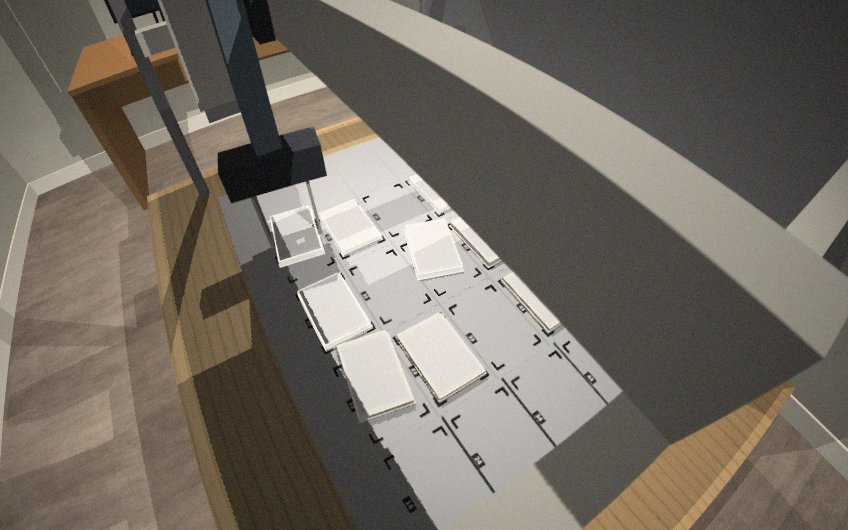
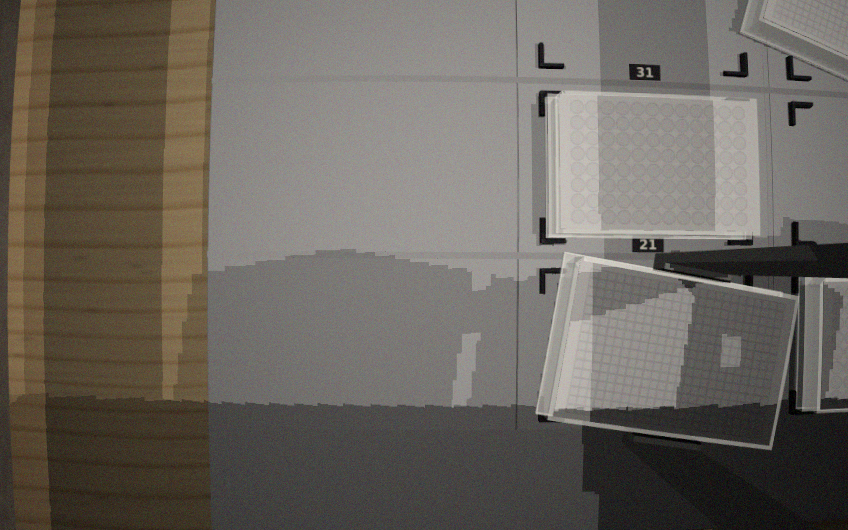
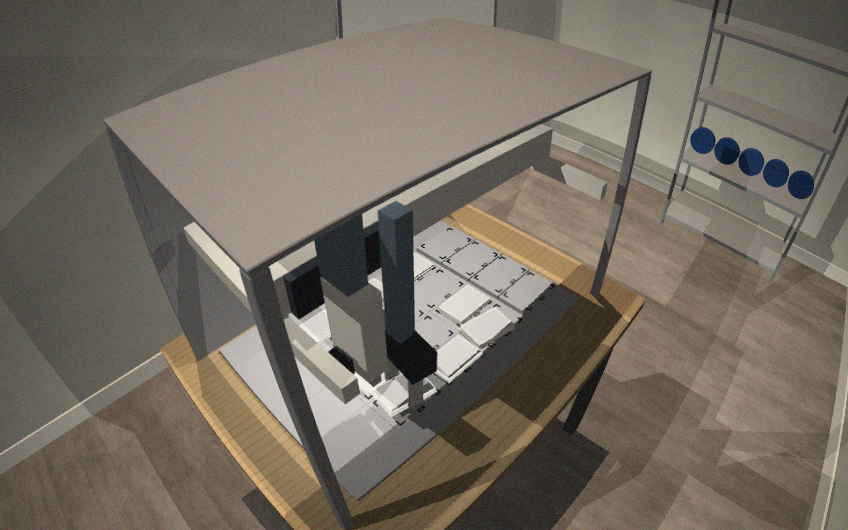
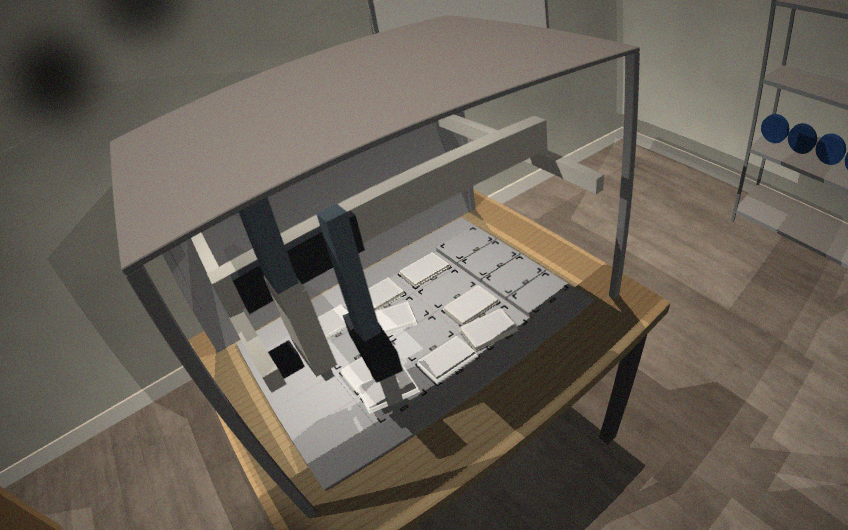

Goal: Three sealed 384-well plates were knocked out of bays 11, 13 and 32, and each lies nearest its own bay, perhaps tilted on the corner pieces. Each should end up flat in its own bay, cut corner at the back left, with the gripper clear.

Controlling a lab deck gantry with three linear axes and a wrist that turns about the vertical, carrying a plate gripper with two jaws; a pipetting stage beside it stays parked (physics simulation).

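Places are measured from the robot's base along level axes (x ahead, y left, z up), in centimetres.
Pixels of known places: gripper, fingertip midpoint: (image 1: 295,234) (image 2: 671,353) (image 3: 403,390) (image 4: 387,389); robot's base at its link origin: (image 2: 543,415) (image 3: 400,424) (image 4: 381,421).
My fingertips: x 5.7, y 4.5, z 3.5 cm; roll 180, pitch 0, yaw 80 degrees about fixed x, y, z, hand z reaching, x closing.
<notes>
Ahead of a thing's pixels: the offset from my fingertips to its top centre.
My gripper (image 1: 295,236) (image 2: 678,353) (image 3: 415,400) (image 4: 392,396) is shut on the bay 11 plate {dx -0.1, dy +0.0, dz +1.0 cm} (image 1: 298,240) (image 2: 631,356) (image 4: 375,397), one jaw along each long side. The plate hangs over bay 11, turned relative to its corner pieces and apparently a little above the deck. The bay 13 plate {dx +31.0, dy +0.3, dz -1.9 cm} (image 1: 375,375) (image 3: 486,326) (image 4: 487,329) lies askew at bay 13, seemingly tilted, close to the bay 12 plate. The bay 32 plate {dx +14.4, dy +21.4, dz -1.9 cm} (image 1: 434,250) (image 2: 812,28) (image 4: 398,317) lies turned across the line between bays 32 and 22. Cut corners are too small to tell.
Seated plates are the bay 21 plate {dx +0.7, dy +10.5, dz -2.1 cm} (image 1: 351,228) (image 2: 656,165), directly behind the held plate, the bay 12 plate {dx +17.1, dy -0.2, dz -2.1 cm} (image 1: 334,310) (image 3: 457,358) (image 4: 447,359) to its right, and the bay 23 plate {dx +33.5, dy +10.5, dz -2.1 cm} (image 1: 440,356) (image 4: 470,304). More plates stand in the back row. The pipetting stage (image 4: 306,331) hangs nearby.
</notes>
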